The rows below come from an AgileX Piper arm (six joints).
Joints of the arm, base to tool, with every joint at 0 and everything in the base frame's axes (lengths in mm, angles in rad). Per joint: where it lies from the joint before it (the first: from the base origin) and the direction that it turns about. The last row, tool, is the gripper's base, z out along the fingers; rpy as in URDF.
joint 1: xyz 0 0 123 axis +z
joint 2: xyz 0 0 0 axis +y
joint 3: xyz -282.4 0 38.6 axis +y
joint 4: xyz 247.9 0 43.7 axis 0.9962 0 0.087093
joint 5: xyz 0 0 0 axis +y
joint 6: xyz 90.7 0 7.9 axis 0.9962 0 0.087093
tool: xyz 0 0 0 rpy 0 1.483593 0
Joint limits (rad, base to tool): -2.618..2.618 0..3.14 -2.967..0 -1.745..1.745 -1.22..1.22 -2.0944..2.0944
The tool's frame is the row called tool.
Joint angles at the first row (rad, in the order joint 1, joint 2, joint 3, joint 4, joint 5, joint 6):
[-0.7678 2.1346 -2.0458 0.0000 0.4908 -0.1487]
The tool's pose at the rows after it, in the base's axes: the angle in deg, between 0 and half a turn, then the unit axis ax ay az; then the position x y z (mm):
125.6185 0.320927 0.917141 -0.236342 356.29 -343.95 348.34
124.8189 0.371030 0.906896 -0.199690 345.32 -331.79 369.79
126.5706 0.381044 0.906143 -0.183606 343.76 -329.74 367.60
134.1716 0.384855 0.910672 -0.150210 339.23 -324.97 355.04
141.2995 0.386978 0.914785 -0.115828 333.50 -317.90 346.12
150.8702 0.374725 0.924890 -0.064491 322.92 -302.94 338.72
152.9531 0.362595 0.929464 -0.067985 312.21 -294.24 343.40
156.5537 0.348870 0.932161 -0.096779 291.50 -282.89 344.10
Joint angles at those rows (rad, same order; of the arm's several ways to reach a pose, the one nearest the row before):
[-0.7678 2.0632 -2.0472 0.0000 0.5879 -0.0946]
[-0.7678 2.0081 -2.0482 0.0203 0.6607 0.0000]
[-0.7678 2.0059 -2.0482 0.0259 0.7026 0.0177]
[-0.7678 2.0108 -2.0482 0.0267 0.8439 0.0232]
[-0.7678 2.0108 -2.0482 0.0385 0.9836 0.0232]
[-0.7678 1.9957 -2.0341 0.0755 1.1774 -0.0083]
[-0.7678 1.9493 -1.9851 0.0606 1.2065 -0.0314]
[-0.7678 1.8640 -1.8645 -0.0125 1.2064 -0.0498]

